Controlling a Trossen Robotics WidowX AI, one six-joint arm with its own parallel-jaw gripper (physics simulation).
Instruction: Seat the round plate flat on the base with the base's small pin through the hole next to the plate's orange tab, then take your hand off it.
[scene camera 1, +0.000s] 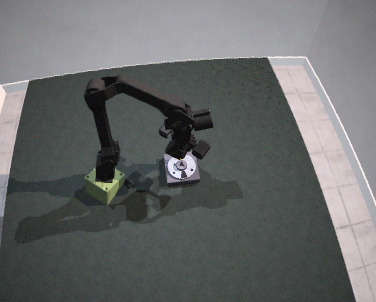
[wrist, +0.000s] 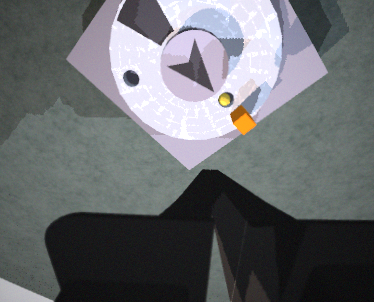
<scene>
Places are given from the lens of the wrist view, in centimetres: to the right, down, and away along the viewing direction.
my gripper (wrist: 209, 177): 1, 1, 11
round white plate (wrist: 253, 43): 4, -6, 12
round hub (wrist: 194, 65): 0, -5, 12
</scene>
